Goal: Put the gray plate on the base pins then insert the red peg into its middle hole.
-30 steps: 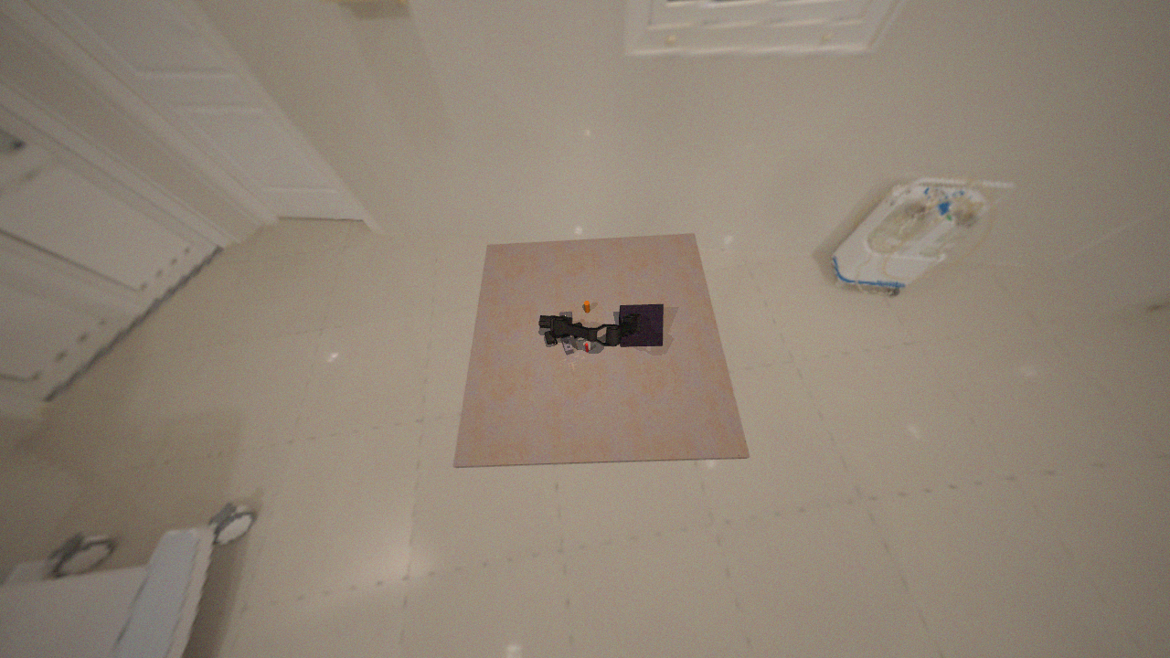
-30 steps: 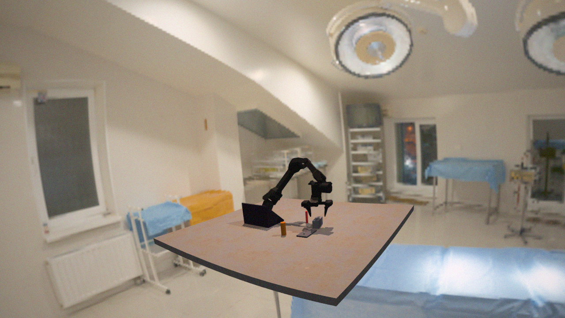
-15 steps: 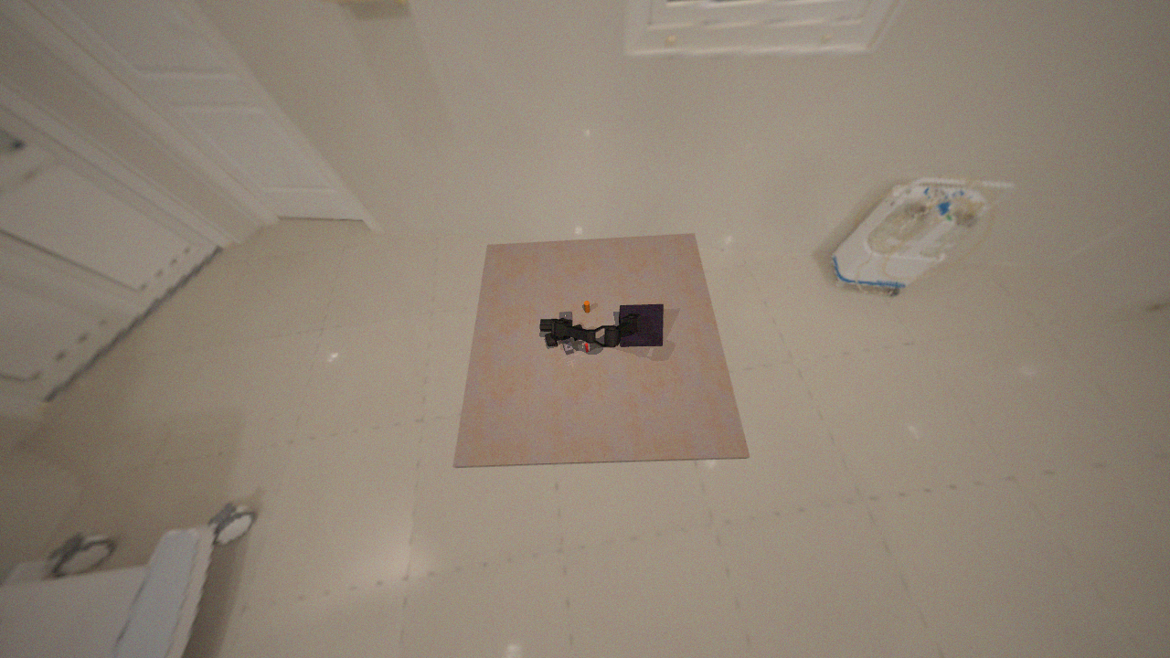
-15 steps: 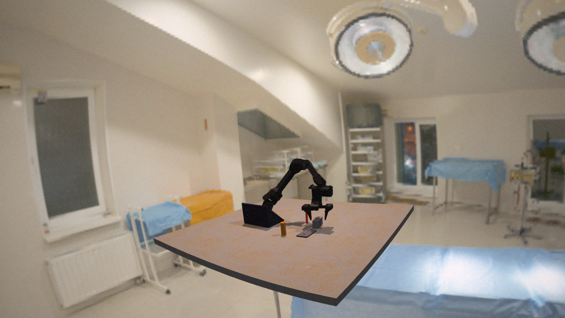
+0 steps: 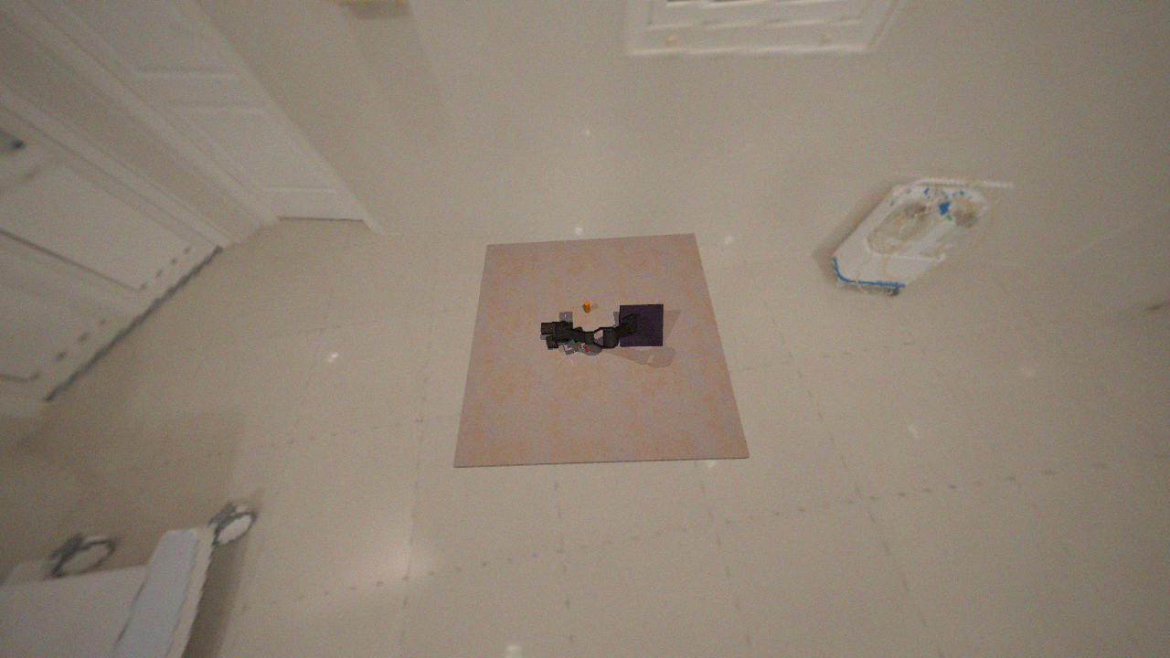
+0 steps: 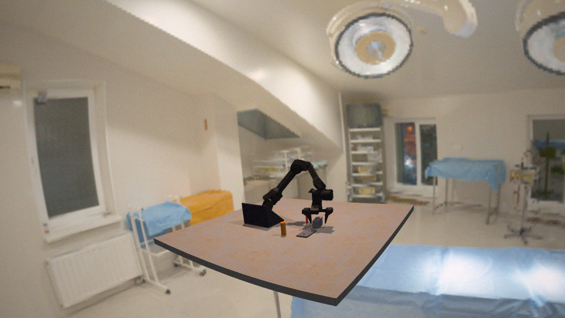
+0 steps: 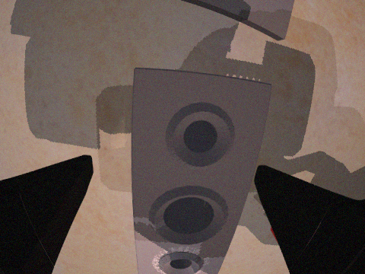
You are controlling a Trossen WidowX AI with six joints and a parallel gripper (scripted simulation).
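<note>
The gray plate is 20 mm above my gripper tip. Also, from my gripper tip: orange peg 120 mm behind, 210 mm to the right, 20 mm above; then gray base 140 mm to the right, 10 mm below; then red peg 100 mm behind, 40 mm to the left, 20 mm above.
</note>
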